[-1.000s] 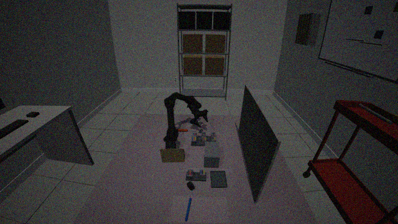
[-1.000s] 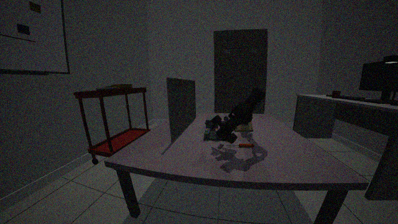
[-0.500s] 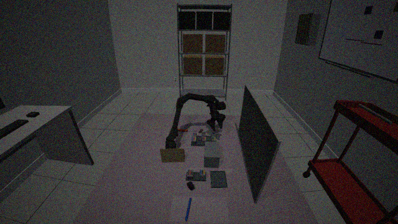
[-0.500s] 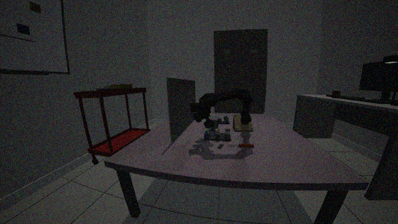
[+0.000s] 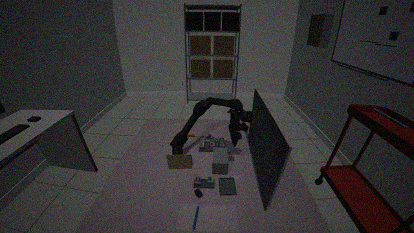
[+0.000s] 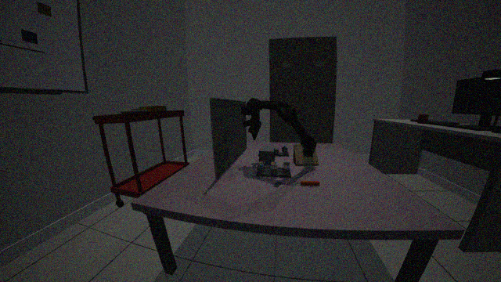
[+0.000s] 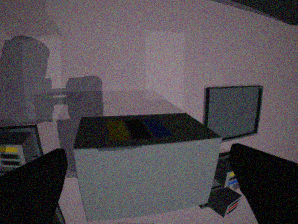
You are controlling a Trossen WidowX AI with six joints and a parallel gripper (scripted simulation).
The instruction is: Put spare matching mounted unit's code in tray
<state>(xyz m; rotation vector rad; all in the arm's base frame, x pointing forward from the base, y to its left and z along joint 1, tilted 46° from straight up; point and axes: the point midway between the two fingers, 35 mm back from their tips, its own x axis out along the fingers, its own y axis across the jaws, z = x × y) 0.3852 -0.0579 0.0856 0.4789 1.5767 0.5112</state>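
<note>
Right now the black puck is 220 mm behind my gripper tip, 270 mm to the right of it and 160 mm below it. Also, from my gripper tip: blue pen: 220 mm behind, 410 mm to the right, 180 mm below; tall dark panel: 170 mm ahead, 30 mm to the right, 40 mm above.
</note>
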